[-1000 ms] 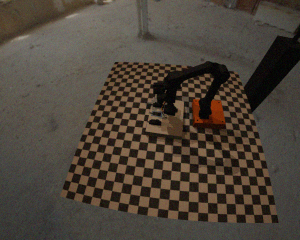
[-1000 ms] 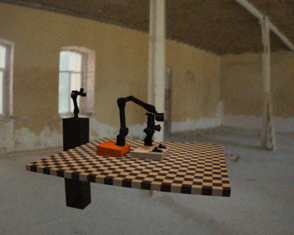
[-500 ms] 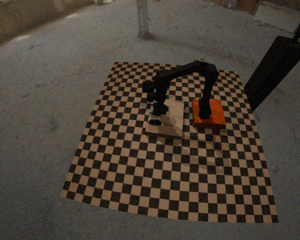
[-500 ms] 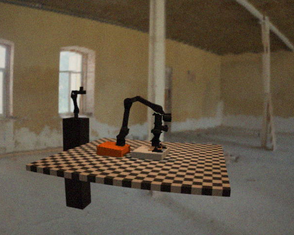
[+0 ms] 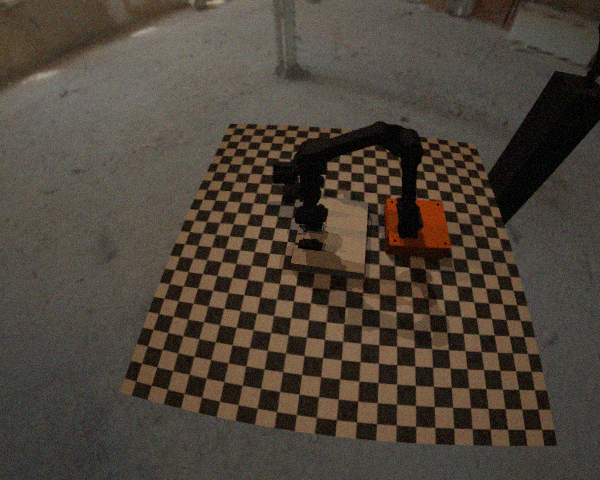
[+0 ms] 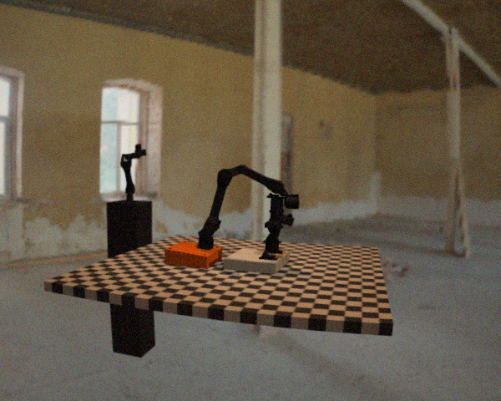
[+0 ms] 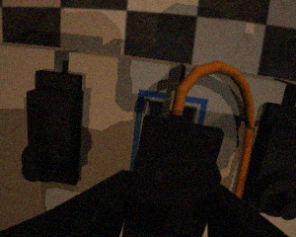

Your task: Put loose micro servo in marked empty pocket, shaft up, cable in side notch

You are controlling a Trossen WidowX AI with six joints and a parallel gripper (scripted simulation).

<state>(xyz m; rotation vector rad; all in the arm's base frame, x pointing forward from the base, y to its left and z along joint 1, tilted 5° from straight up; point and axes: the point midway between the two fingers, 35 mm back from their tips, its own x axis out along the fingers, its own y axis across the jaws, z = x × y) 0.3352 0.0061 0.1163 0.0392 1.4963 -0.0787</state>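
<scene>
My gripper tip is now 120 mm past the deck, 90 mm above it and 10 mm to the right of it.
</scene>
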